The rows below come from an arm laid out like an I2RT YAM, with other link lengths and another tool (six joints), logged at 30 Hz.
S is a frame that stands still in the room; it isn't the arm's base.
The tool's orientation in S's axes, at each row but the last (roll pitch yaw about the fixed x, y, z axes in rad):
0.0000 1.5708 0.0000
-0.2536 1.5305 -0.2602
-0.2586 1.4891 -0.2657
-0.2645 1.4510 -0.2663
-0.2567 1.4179 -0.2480
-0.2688 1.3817 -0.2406
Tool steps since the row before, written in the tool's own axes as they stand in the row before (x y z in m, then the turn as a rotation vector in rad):
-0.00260 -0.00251 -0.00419 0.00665 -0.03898 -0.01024
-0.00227 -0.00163 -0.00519 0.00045 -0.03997 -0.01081
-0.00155 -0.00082 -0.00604 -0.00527 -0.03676 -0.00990
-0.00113 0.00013 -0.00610 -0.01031 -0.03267 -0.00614
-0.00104 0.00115 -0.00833 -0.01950 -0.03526 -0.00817
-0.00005 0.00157 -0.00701 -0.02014 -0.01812 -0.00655
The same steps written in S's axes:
-0.00419 -0.00251 0.00260 -0.01024 -0.03898 -0.00665
-0.00529 -0.00157 0.00208 -0.01106 -0.03990 -0.00047
-0.00615 -0.00075 0.00109 -0.01058 -0.03658 0.00524
-0.00619 0.00017 0.00041 -0.00741 -0.03233 0.01055
-0.00840 0.00109 -0.00024 -0.01075 -0.03460 0.01943
-0.00694 0.00134 -0.00130 -0.00969 -0.01740 0.01950

